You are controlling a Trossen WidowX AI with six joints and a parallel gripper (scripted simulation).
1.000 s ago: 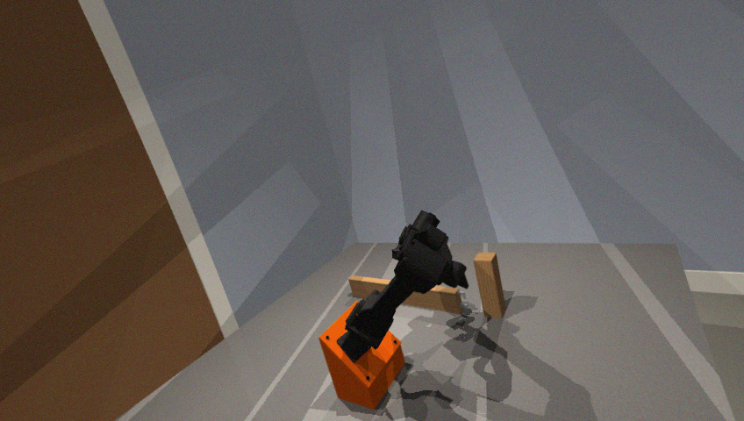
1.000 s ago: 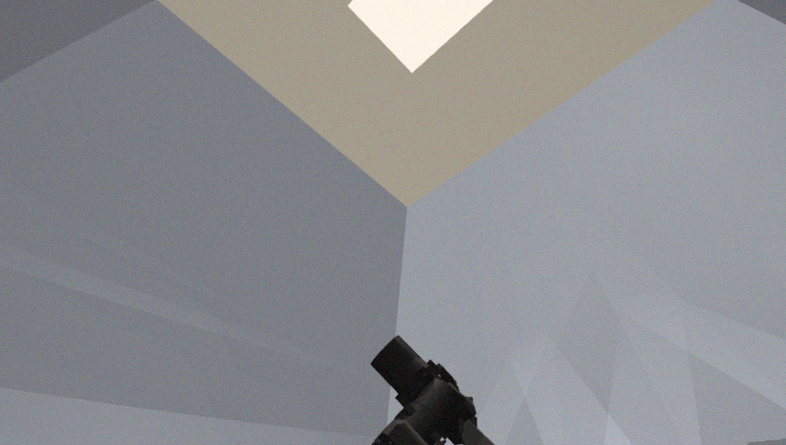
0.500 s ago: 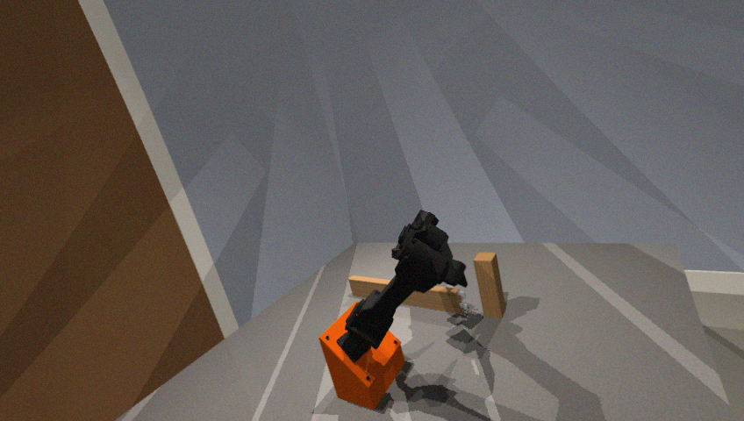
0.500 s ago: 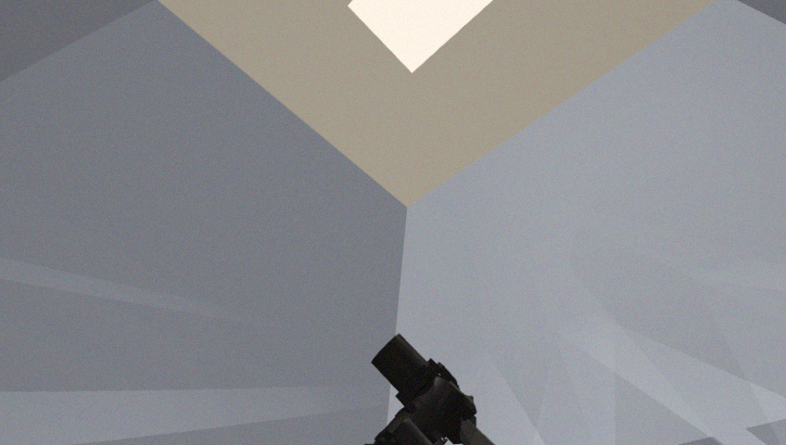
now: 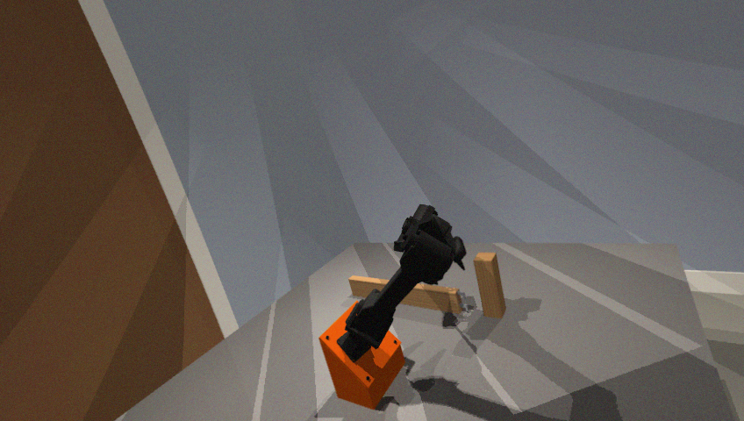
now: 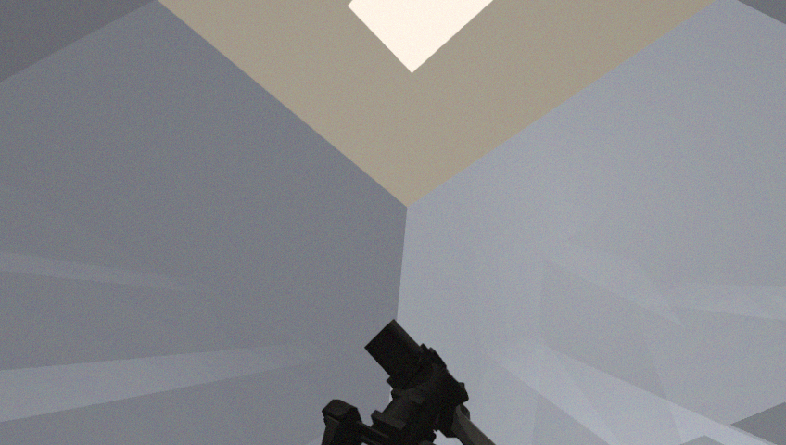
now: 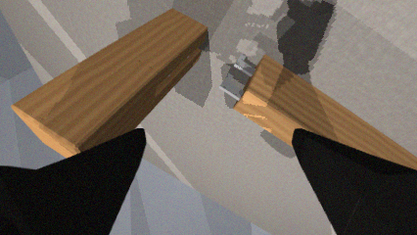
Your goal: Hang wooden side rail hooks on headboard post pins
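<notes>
The wooden headboard post is 5 cm ahead of my gripper tip, 9 cm to the right of it and 5 cm below it.
</notes>
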